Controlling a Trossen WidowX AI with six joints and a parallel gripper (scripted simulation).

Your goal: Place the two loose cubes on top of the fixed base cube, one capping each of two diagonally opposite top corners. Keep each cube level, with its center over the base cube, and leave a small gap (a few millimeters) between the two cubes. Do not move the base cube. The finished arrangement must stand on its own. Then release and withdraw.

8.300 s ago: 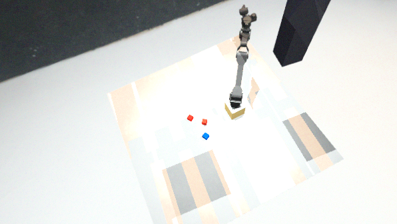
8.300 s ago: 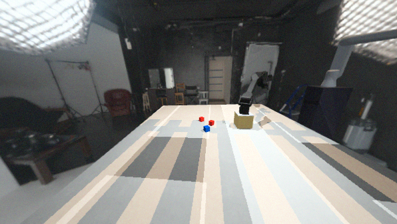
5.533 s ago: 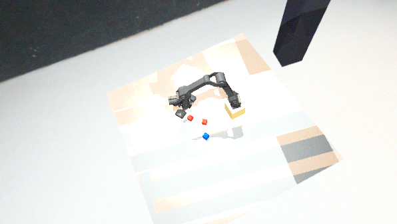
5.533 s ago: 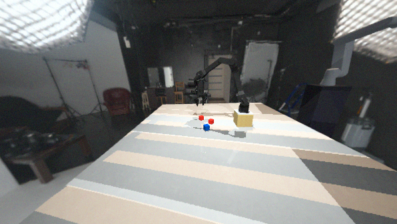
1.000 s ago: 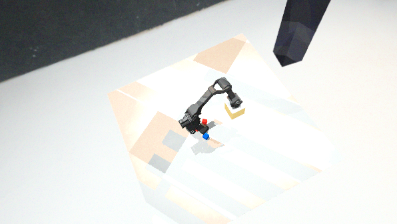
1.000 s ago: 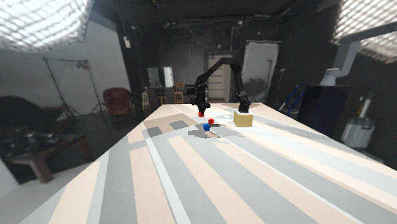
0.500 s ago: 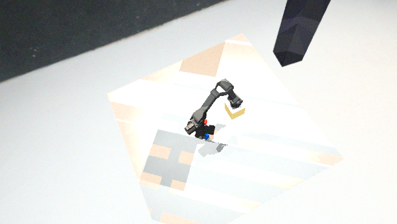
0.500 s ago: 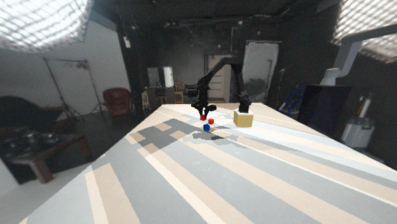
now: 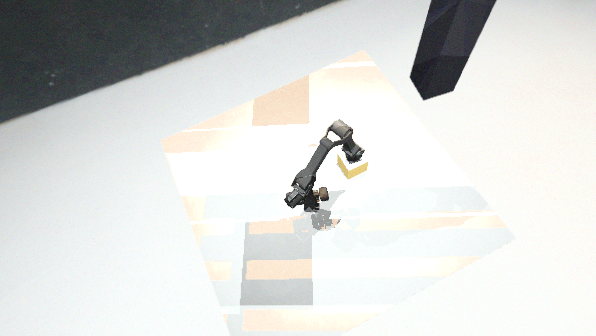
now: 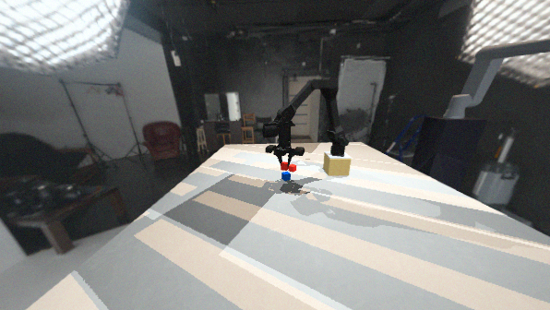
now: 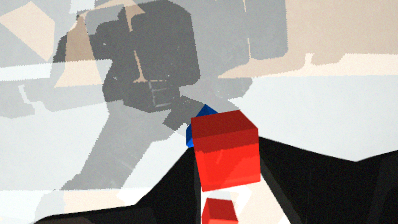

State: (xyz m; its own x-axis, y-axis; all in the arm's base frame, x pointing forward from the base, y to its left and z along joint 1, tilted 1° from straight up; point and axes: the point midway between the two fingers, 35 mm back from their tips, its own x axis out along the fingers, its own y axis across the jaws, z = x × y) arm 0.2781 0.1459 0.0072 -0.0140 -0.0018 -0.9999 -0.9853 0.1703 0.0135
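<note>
My gripper tip is now 2 cm to the left of the blue cube and 6 cm above it.
</note>
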